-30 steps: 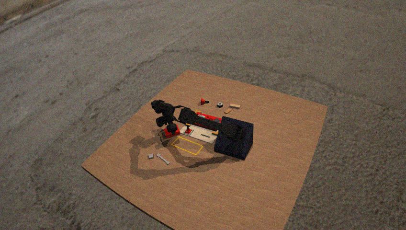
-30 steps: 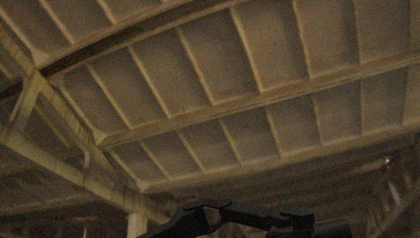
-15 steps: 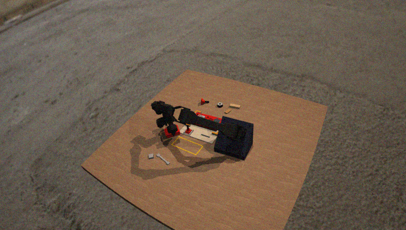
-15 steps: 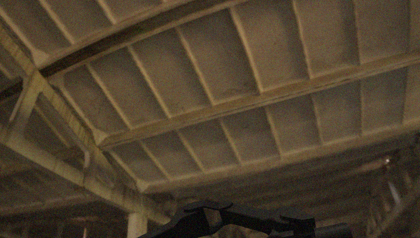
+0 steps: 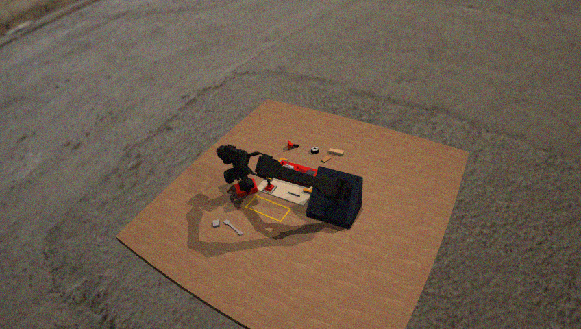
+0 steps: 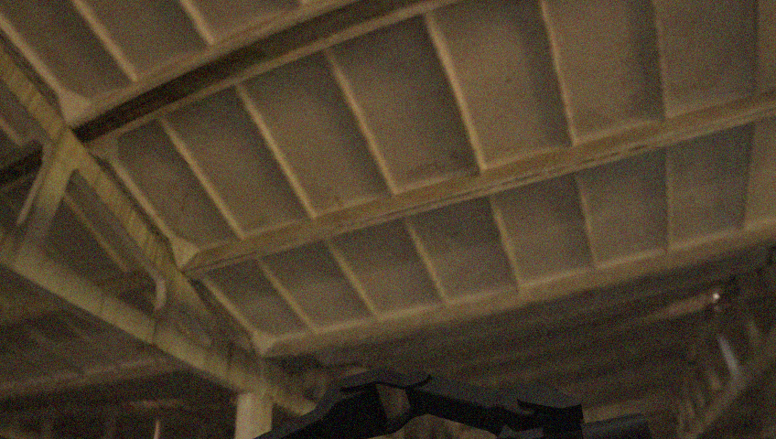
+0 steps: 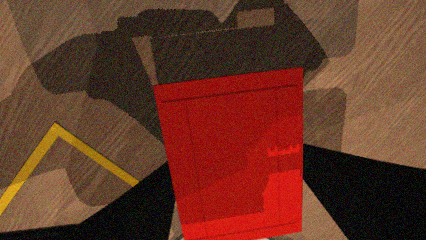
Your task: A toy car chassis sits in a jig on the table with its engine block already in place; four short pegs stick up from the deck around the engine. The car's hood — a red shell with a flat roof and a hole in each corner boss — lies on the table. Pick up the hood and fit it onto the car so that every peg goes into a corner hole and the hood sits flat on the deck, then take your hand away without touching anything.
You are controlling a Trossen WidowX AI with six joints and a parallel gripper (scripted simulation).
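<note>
Right now the jig plate is 16 cm behind my gripper tip and 14 cm to the right of it. Round my gripper tip: red hood 1 cm above.
</note>
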